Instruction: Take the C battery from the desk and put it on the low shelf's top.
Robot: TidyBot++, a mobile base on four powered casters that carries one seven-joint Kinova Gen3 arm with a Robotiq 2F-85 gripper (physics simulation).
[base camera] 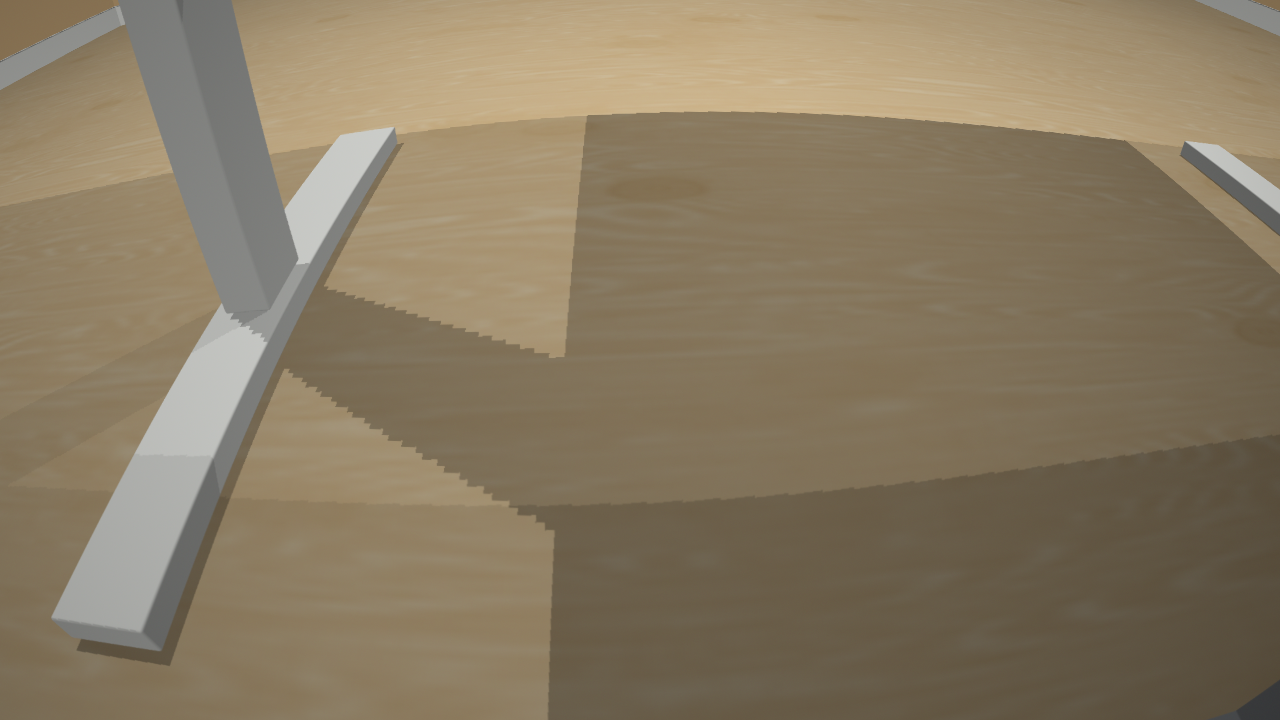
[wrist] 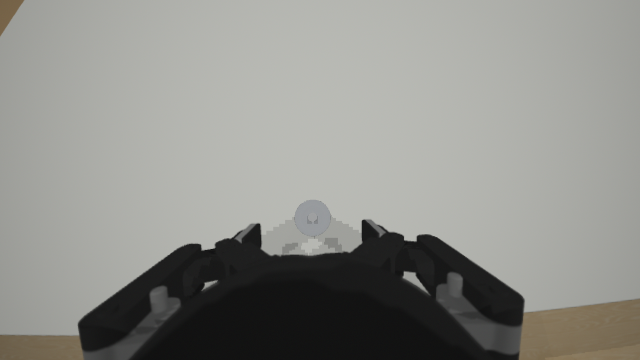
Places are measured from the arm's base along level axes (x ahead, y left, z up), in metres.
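Pixels of known places: gripper, between the fingertips: (wrist: pixel 311 232).
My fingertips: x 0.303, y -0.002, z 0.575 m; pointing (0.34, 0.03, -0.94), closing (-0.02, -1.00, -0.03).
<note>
For each thing: its top centre in the pictures, then the offset to it from my fingertips. "spot": a spot on its surface instead. Level surfaces: height alone.
- C battery, centre of its top: (wrist: pixel 312 217) dx +0.011, dy -0.002, dz +0.028 m
- white desk, height of its surface: dz -0.021 m
- grey desk leg, a spot on its surface: (base camera: pixel 210 161) spot: dx +0.261, dy +0.323, dz -0.801 m
- wooden floor, height of its surface: dz -0.971 m
The C battery (wrist: pixel 312 227) stands upright on the white desk (wrist: pixel 320 110); in the wrist view its round grey end with a small raised contact faces the camera. My gripper (wrist: pixel 311 232) is open, pointing down over the desk, with one fingertip to the left of the battery and the other to the right, both apart from it. How high the fingertips are above the desk is hard to tell. The low shelf does not show in either view.
In the base camera view a grey desk leg (base camera: pixel 210 161) rises from a long white foot (base camera: pixel 179 402) at the left. Another white foot (base camera: pixel 1244 174) shows at the right edge. The desk's near edge runs along the bottom of the wrist view, with wooden floor (wrist: pixel 580 327) beyond.
</note>
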